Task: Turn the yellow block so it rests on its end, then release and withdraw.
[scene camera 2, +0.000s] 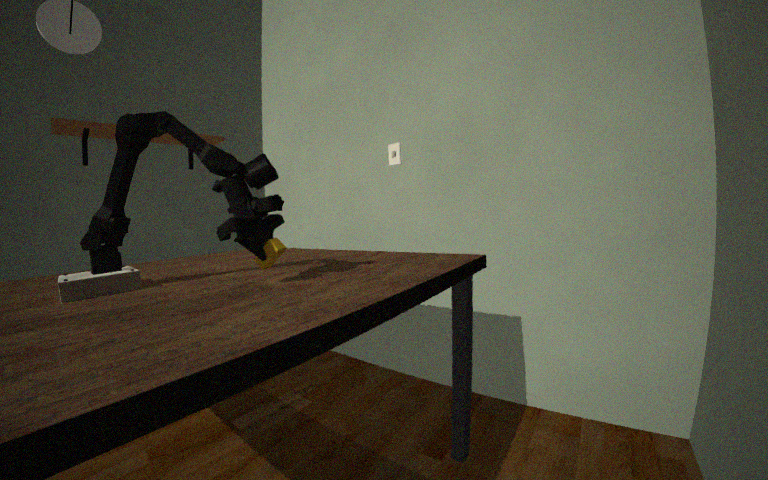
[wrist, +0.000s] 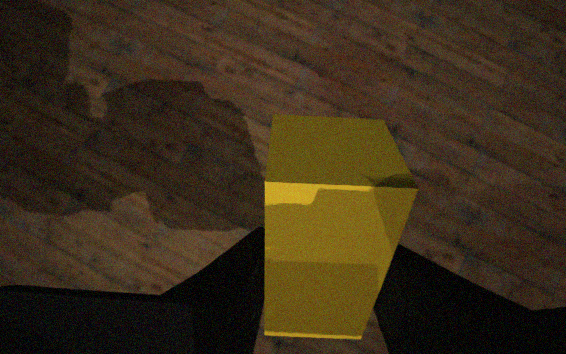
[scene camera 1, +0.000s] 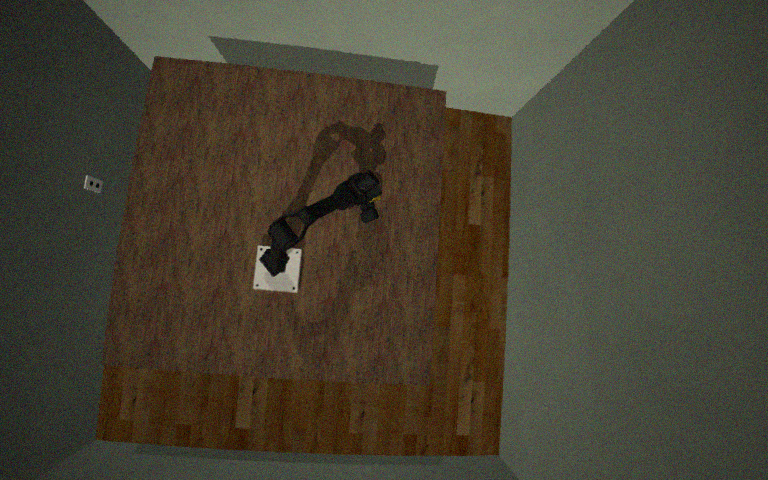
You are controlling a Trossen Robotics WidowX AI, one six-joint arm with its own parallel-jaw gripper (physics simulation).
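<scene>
The yellow block [scene camera 1: 374,199] [scene camera 2: 275,247] [wrist: 327,150] is tilted in scene camera 2, between the fingers, low over the wooden table [scene camera 1: 198,226] [scene camera 2: 169,339]. My gripper [scene camera 2: 264,256] [wrist: 315,241] is shut on the block, with one black finger on each side of it in the wrist view. The fingers point down and slant towards the right in scene camera 2. The block's lower end is close to the table top there; I cannot tell whether it touches. In scene camera 1 the arm hides most of the block and the fingertips.
The arm's white base plate [scene camera 1: 289,278] [scene camera 2: 99,284] stands on the table, left of the block in scene camera 2. The table's right edge [scene camera 1: 440,226] lies beyond the block in scene camera 1. The arm's dark shadow [scene camera 1: 320,152] [wrist: 175,150] falls across the table top.
</scene>
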